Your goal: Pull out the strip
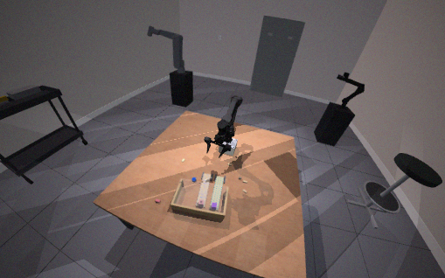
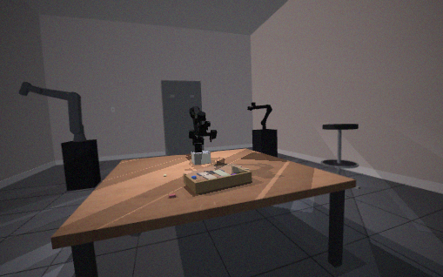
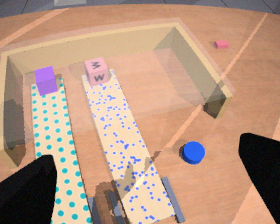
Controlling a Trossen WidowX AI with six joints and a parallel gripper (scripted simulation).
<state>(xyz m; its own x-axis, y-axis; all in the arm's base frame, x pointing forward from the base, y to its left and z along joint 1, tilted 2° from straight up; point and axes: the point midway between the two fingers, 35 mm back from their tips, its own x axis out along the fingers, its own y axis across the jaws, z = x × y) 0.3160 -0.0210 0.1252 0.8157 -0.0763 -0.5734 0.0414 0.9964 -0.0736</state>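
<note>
Now: the blue cube 200 mm below my gripper tip, 100 mm to the right of it and 90 mm ahead of it. The rest, counted from my gripper tip: pink piece 330 mm ahead, 240 mm to the right, 200 mm below.
</note>
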